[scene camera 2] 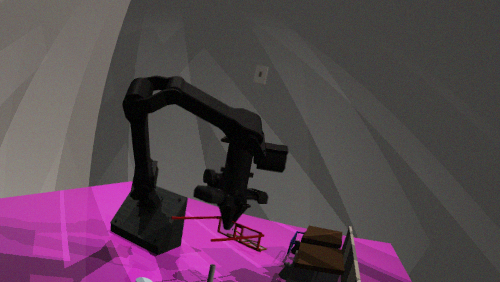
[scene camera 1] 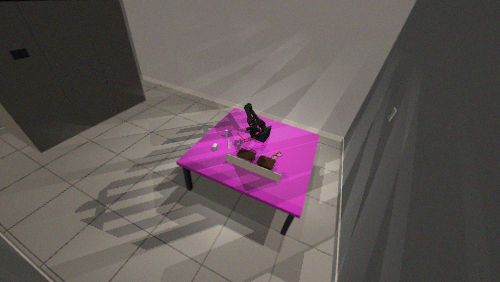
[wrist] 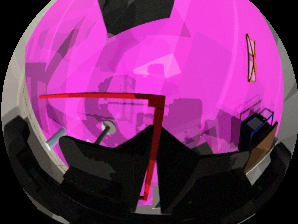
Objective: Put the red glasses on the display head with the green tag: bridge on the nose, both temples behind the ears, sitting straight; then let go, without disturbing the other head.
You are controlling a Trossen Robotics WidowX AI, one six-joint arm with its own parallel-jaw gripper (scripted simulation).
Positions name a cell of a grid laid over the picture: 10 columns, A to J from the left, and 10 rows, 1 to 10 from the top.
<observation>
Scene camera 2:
gripper: E9
red frame: E9
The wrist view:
gripper: F6
red frame: F5
</observation>
